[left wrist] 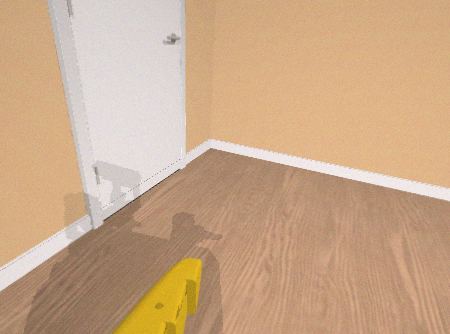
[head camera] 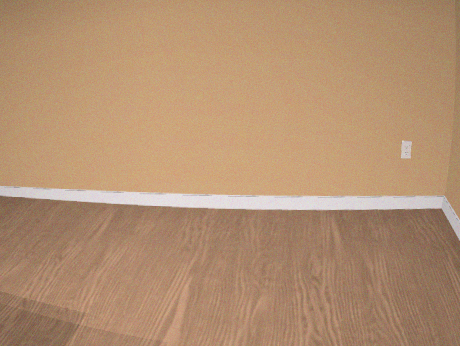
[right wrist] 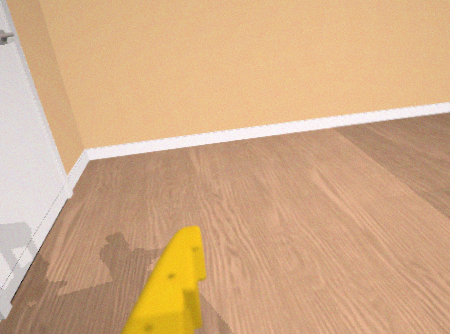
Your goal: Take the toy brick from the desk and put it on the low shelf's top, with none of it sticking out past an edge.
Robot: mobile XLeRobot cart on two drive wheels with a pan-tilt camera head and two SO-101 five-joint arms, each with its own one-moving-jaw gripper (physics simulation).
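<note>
The toy brick, the desk and the low shelf do not show in the head view or in either wrist view. My left gripper shows one yellow notched jaw at the lower middle of the left wrist view; its moving jaw is out of the picture, so it is fully open. My right gripper also shows one yellow notched jaw at the lower middle of the right wrist view and is fully open. Both jaws are over the wooden floor, touching nothing that I can see.
In the head view a tan wall with a white outlet rises behind the wooden floor. A white door stands at the left in both wrist views, near a room corner. Shadows of the robot fall on floor and door.
</note>
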